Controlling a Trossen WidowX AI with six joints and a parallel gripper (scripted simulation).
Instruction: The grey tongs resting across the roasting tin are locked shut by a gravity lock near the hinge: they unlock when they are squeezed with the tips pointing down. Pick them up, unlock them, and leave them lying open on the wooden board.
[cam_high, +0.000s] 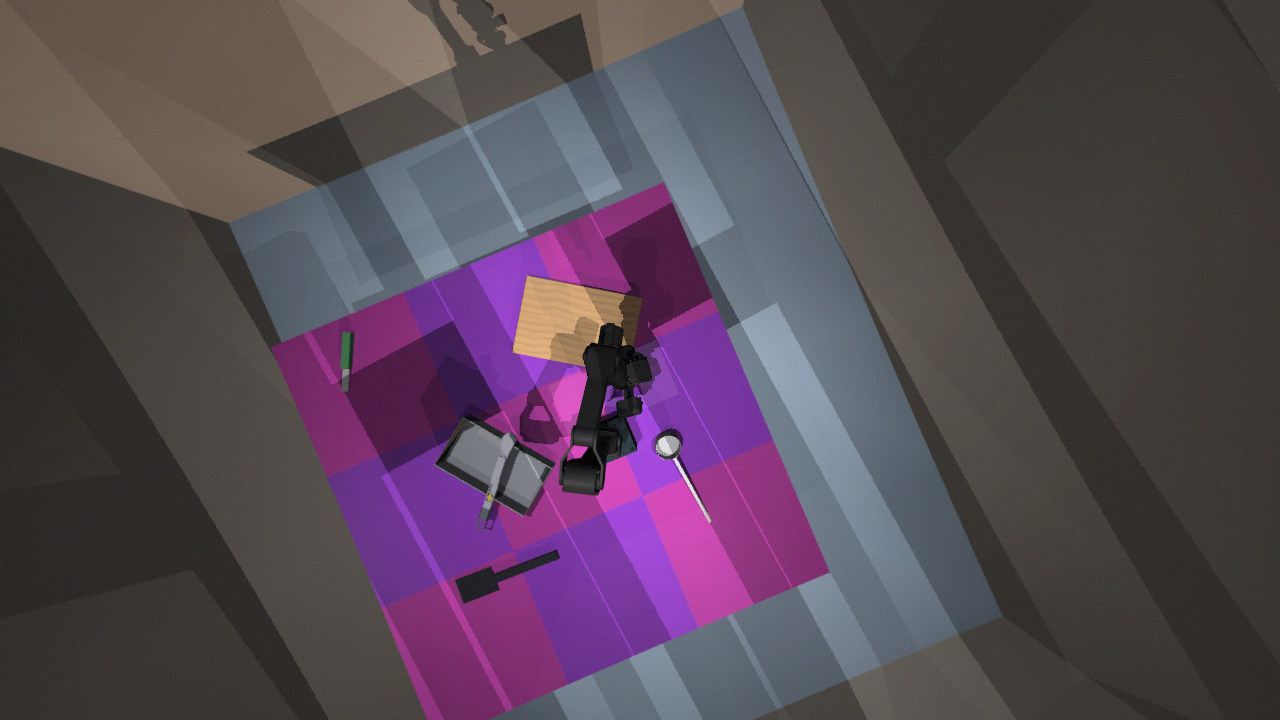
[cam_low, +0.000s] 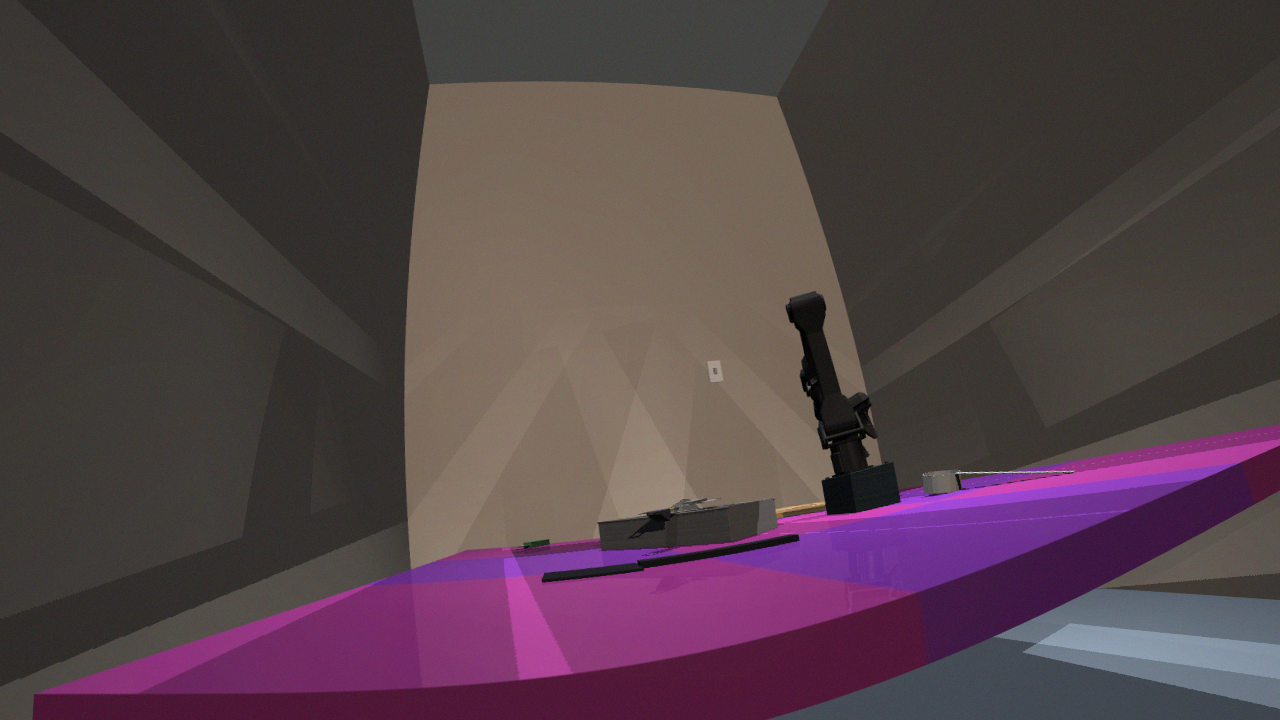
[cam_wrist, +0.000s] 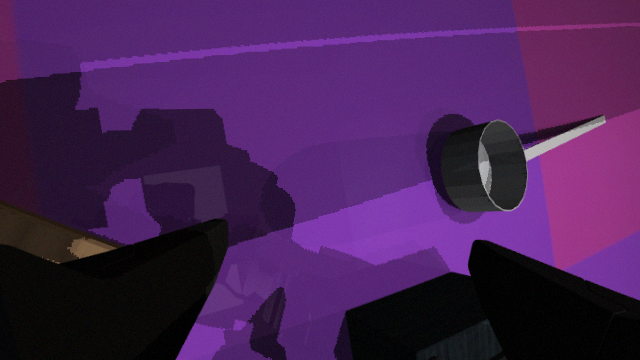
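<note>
The yellow lock piece is 54 cm ahead of my gripper tip, 7 cm to the left of it and 6 cm below it. Round my gripper tip: roasting tin: 49 cm ahead, 10 cm below, 1 cm to the right; wooden board: 26 cm to the right, 12 cm below, 8 cm ahead; black spatula: 65 cm ahead, 30 cm to the left, 12 cm below.
</note>
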